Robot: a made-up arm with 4 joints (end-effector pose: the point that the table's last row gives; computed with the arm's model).
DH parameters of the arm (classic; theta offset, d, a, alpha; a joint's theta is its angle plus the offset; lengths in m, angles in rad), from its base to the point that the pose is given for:
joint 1: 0 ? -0.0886 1.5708
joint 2: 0 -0.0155 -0.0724 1.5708
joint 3: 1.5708 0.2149 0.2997 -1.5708
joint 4: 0 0.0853 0.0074 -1.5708
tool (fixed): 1.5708 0.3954 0 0
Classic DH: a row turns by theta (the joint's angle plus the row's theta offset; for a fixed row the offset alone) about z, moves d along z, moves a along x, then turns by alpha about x.
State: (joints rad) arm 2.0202 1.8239 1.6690 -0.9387
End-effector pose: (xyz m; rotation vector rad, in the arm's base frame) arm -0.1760 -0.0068 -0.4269 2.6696 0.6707 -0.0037
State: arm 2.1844 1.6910 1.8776 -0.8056
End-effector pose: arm -0.1852 -0.2146 -0.3725 2.2740 0.8991 -0.0964
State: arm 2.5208 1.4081 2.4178 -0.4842
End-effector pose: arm -0.0340 -0.5159 -0.0689 1.3077 1.1419 -0.1899
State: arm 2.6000 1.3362 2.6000 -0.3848
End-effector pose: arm 0.0149 -0.5333 0.0457 1.0288 1.1564 -0.2253
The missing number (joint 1, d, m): 0.2386
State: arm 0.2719 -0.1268 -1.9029 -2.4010
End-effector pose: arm 0.2849 0.2017 -0.3304 1.3087 2.4462 0.8139
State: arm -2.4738 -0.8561 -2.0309 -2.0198
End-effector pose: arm 0.1613 -0.1643 -0.4347 2.5814 -0.8623 0.3220
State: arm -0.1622 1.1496 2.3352 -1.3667
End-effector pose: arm -0.0760 0.5733 -0.2851 -1.6009 2.0689 1.3543
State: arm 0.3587 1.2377 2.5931 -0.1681
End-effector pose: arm -0.4289 0.2433 0.1119 1.6013 -0.3074 -1.9176
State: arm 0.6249 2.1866 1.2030 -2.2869
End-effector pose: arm 0.6226 0.3034 -0.0200 -1.7062 0.8476 -1.0824
